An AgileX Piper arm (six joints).
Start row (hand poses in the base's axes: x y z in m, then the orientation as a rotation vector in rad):
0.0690, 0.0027, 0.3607, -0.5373, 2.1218, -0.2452
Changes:
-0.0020, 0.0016, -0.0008, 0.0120, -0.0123, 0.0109
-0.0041, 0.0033, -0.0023, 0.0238, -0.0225, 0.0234
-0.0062, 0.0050, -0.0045, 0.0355, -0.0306, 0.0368
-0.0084, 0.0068, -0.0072, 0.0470, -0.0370, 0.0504
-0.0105, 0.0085, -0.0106, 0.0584, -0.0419, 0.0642
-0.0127, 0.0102, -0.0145, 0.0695, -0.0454, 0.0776
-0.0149, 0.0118, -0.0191, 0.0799, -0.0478, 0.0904
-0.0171, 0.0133, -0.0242, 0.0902, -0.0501, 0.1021
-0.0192, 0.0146, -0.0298, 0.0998, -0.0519, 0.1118
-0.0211, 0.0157, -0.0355, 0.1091, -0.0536, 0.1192
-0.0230, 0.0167, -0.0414, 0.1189, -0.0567, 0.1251
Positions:
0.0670, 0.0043, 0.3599, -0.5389, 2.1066, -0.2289
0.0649, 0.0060, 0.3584, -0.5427, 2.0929, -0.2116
0.0628, 0.0077, 0.3562, -0.5479, 2.0808, -0.1935
0.0606, 0.0095, 0.3535, -0.5538, 2.0702, -0.1751
0.0585, 0.0112, 0.3501, -0.5602, 2.0609, -0.1565
0.0563, 0.0129, 0.3462, -0.5667, 2.0530, -0.1381
0.0541, 0.0145, 0.3416, -0.5731, 2.0462, -0.1206
0.0519, 0.0160, 0.3365, -0.5785, 2.0398, -0.1038
0.0498, 0.0173, 0.3309, -0.5823, 2.0345, -0.0887
0.0479, 0.0184, 0.3252, -0.5840, 2.0300, -0.0752
0.0460, 0.0194, 0.3193, -0.5835, 2.0247, -0.0625

